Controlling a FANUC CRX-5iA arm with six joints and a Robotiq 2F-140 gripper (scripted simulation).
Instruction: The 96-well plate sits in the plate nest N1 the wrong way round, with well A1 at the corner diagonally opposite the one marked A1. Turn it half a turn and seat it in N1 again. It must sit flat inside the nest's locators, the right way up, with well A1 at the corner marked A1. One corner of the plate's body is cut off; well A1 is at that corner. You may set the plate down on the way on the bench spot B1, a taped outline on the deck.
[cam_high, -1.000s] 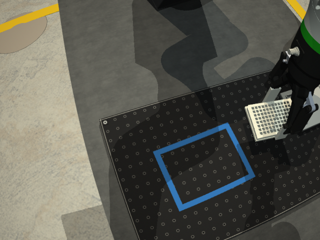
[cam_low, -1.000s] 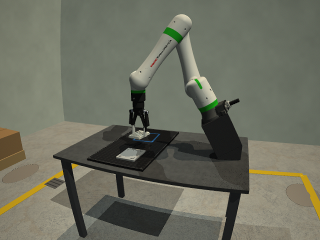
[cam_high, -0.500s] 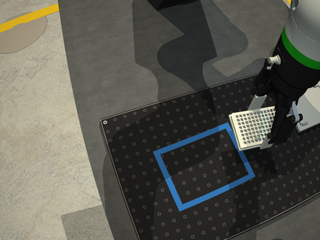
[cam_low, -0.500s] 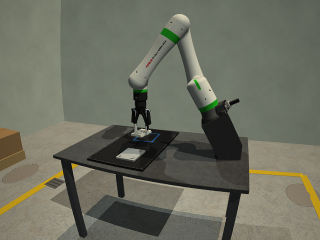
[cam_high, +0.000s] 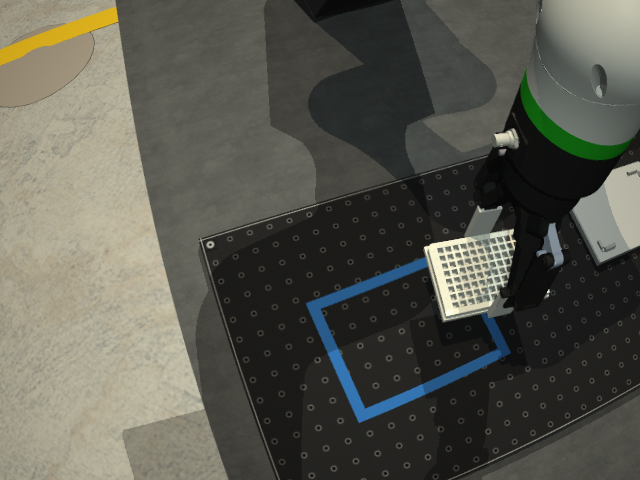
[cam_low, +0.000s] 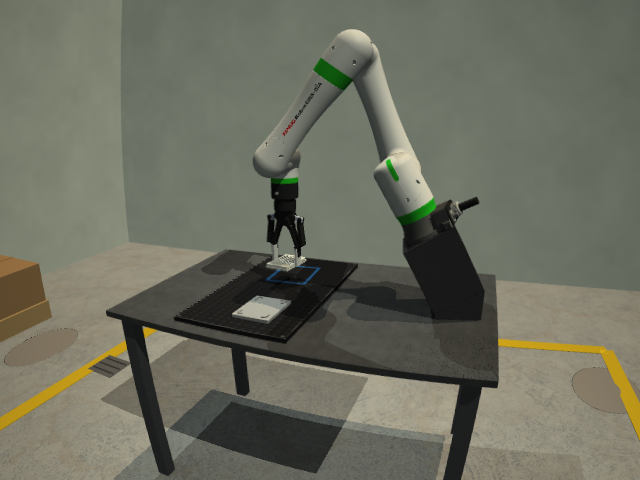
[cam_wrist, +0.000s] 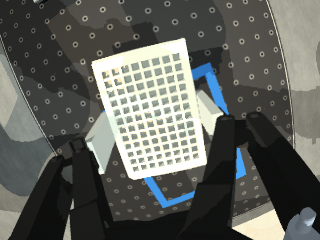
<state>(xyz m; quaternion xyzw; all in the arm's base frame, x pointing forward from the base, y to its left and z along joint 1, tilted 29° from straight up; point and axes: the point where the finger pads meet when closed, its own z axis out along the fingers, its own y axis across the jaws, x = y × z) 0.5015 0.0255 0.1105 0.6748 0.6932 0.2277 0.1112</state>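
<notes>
The dark table lies 100 mm below my hand, 70 mm to the left of it and 10 mm behind it. Also, from my hand: grey plate nest N1: 250 mm to the left, 90 mm below, 90 mm behind; then white 96-well plate: 20 mm below.
</notes>
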